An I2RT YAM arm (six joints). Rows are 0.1 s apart.
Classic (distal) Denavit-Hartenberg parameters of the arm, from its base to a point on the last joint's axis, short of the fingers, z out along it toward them. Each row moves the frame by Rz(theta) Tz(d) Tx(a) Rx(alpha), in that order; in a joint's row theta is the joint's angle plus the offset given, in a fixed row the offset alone. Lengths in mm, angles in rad.
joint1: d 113.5, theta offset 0, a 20, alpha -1.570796
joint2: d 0, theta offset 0, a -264, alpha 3.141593
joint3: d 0, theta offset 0.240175, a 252.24, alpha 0
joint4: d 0, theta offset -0.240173, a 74, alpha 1.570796
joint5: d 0, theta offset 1.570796, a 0, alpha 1.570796
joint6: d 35.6, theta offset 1.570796, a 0, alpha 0
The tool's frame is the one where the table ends.
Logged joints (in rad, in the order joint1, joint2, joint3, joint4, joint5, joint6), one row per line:
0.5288, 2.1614, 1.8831, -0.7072, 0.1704, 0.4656
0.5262, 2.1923, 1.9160, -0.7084, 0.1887, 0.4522
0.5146, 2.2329, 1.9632, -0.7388, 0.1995, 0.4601
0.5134, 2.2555, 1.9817, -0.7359, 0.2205, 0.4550
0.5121, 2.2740, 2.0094, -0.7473, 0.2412, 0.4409
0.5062, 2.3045, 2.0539, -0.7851, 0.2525, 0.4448
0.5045, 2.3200, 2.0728, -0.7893, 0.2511, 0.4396
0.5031, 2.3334, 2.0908, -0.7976, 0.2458, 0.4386
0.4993, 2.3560, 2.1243, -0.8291, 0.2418, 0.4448
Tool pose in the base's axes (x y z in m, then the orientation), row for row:
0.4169, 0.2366, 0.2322, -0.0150, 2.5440, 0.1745
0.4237, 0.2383, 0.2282, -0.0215, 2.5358, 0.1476
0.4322, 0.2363, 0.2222, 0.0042, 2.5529, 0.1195
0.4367, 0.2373, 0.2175, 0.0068, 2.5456, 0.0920
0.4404, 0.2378, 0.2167, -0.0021, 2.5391, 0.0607
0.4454, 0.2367, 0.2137, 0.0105, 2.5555, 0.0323
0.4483, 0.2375, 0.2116, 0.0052, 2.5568, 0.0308
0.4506, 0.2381, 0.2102, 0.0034, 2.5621, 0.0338
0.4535, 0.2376, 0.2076, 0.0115, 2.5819, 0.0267
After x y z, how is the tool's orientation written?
As a rotation vector, in radians.
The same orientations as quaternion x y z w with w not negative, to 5 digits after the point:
-0.00563, 0.95431, 0.06546, 0.29149
-0.00808, 0.95348, 0.05550, 0.29619
0.00157, 0.95635, 0.04477, 0.28877
0.00255, 0.95554, 0.03453, 0.29281
-0.00079, 0.95480, 0.02283, 0.29636
0.00393, 0.95732, 0.01210, 0.28876
0.00195, 0.95751, 0.01153, 0.28816
0.00127, 0.95826, 0.01264, 0.28560
0.00428, 0.96106, 0.00994, 0.27613

